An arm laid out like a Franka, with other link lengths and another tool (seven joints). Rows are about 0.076 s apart.
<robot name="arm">
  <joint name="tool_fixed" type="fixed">
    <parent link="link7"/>
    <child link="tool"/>
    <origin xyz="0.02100 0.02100 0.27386" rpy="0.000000 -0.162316 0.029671"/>
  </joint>
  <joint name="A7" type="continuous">
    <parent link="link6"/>
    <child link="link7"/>
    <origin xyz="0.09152 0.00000 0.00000" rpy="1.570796 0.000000 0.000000"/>
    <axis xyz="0 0 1"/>
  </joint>
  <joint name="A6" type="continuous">
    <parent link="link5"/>
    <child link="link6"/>
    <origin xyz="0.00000 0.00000 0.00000" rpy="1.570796 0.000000 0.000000"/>
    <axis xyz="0 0 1"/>
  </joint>
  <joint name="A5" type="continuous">
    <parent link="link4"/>
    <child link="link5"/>
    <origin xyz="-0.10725 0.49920 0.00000" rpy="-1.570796 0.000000 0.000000"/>
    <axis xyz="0 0 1"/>
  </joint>
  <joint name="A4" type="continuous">
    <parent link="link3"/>
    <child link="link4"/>
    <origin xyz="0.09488 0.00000 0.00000" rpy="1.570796 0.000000 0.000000"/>
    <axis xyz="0 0 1"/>
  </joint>
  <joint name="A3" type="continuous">
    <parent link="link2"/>
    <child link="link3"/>
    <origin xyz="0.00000 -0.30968 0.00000" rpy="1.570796 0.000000 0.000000"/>
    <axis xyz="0 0 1"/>
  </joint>
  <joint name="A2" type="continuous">
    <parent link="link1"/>
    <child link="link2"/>
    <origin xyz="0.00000 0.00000 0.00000" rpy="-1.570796 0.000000 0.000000"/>
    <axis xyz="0 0 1"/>
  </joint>
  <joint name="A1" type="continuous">
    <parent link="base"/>
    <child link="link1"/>
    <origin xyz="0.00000 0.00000 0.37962"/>
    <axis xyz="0 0 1"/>
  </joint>
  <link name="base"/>
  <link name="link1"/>
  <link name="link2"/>
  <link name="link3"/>
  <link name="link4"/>
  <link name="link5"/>
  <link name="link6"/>
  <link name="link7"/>
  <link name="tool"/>
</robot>
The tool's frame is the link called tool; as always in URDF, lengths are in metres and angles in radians. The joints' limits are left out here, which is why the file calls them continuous.
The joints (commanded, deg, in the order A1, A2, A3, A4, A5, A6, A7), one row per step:
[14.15, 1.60, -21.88, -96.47, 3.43, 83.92, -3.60]
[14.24, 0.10, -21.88, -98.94, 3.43, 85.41, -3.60]
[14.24, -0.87, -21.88, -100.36, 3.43, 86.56, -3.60]
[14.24, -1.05, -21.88, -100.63, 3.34, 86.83, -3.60]
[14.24, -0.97, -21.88, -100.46, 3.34, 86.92, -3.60]
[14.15, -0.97, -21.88, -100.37, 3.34, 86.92, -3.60]
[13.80, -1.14, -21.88, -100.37, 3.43, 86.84, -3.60]
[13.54, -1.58, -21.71, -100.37, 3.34, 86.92, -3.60]
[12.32, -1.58, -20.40, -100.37, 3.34, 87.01, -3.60]
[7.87, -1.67, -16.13, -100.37, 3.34, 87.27, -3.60]
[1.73, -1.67, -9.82, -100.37, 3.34, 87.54, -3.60]
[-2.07, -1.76, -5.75, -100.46, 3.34, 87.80, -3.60]
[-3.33, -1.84, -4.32, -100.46, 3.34, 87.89, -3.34]
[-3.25, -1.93, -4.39, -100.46, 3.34, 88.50, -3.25]
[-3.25, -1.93, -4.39, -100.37, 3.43, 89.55, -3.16]
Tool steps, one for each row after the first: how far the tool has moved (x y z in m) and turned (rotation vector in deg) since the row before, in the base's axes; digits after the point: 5 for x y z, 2 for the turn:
[-0.00470, 0.00094, -0.00688, 0.49, -0.48, 0.00]
[-0.00147, -0.00015, -0.00266, 0.26, -0.67, -0.07]
[-0.00008, -0.00049, -0.00051, -0.05, -0.16, 0.00]
[0.00130, -0.00017, 0.00090, -0.06, -0.18, -0.01]
[0.00028, -0.00108, 0.00088, -0.01, -0.09, -0.09]
[-0.00103, -0.00347, 0.00172, 0.14, -0.10, -0.36]
[-0.00015, -0.00159, 0.00472, 0.00, -0.49, -0.08]
[0.00059, 0.00096, 0.00024, -0.05, -0.10, 0.08]
[0.00090, -0.00217, 0.00166, -0.14, -0.37, -0.20]
[0.00162, 0.00183, 0.00075, -0.22, -0.28, 0.15]
[0.00126, 0.00299, 0.00059, -0.15, -0.26, 0.25]
[0.00055, 0.00180, 0.00106, -0.11, -0.14, -0.09]
[0.00295, -0.00039, 0.00169, -0.10, -0.69, -0.11]
[0.00565, -0.00048, 0.00213, -0.09, -1.13, -0.17]

